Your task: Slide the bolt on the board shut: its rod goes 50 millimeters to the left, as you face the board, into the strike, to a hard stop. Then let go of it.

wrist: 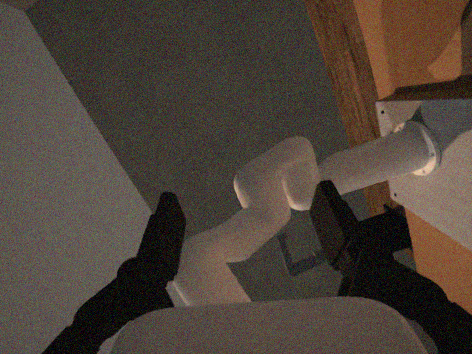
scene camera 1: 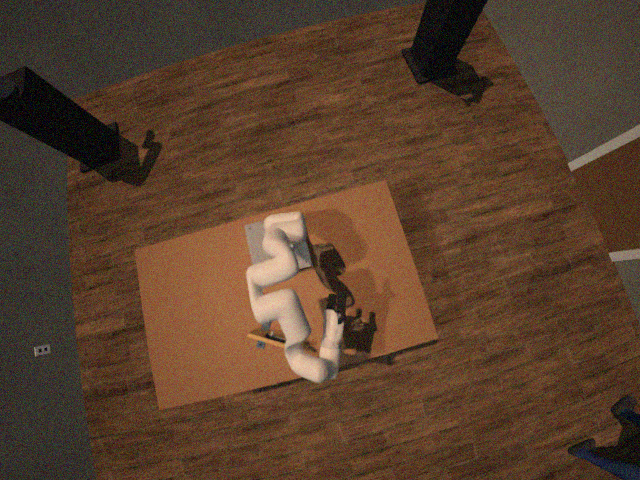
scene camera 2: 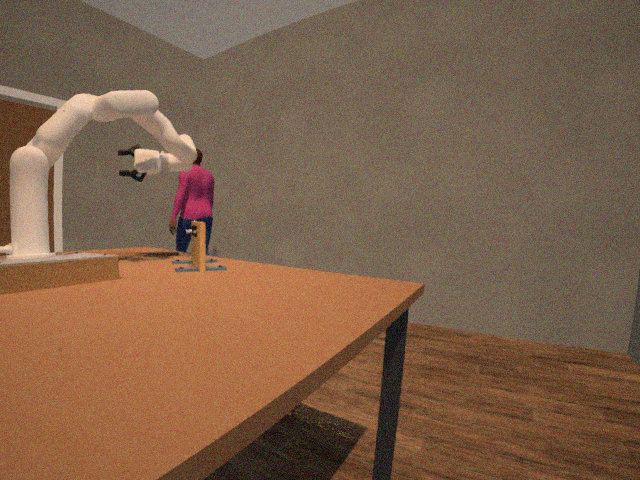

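Seen in the pictures: gripper, fingertip midpoint: (wrist: 246,201) (scene camera 1: 337,293) (scene camera 2: 118,162); arm's base at its link origin: (wrist: 416,147) (scene camera 2: 31,257).
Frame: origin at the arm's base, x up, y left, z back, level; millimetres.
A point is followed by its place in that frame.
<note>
The upright board (scene camera 1: 256,336) {z -431, x 104, y -240 mm} (scene camera 2: 201,250) {z -410, x 15, y -277 mm} stands on blue-grey feet on the table. In scene camera 1 the arm hides its right part. The bolt (scene camera 2: 191,230) {z -444, x 75, y -181 mm} shows as a small dark and light piece high on the board's side facing the arm's base; its rod and the strike are too small to tell apart, so the rod's position cannot be read. My gripper (scene camera 1: 333,301) {z -344, x 331, y 173 mm} (scene camera 2: 122,163) {z -344, x 331, y 173 mm} (wrist: 246,201) {z -344, x 331, y 173 mm} is open and empty. It is high above the table, well above the board and apart from it, its fingers pointing back toward the base side. The board does not show in the wrist view.
The arm's base plate (scene camera 1: 254,242) {z 25, x 11, y -160 mm} (wrist: 452,200) {z -80, x 7, y -99 mm} lies on the table (scene camera 1: 196,310) {z -226, x -56, y -584 mm} (scene camera 2: 180,361) {z 20, x -56, y -753 mm}. The arm's own links (scene camera 1: 289,315) {z -356, x 544, y 16 mm} (scene camera 2: 126,103) {z -233, x 477, y -95 mm} (wrist: 260,215) {z -111, x 367, y 40 mm} arch over the table and pass above the board. A person in pink (scene camera 2: 196,191) stands beyond the table. Two dark pillars (scene camera 1: 62,121) (scene camera 1: 444,36) stand on the floor.
</note>
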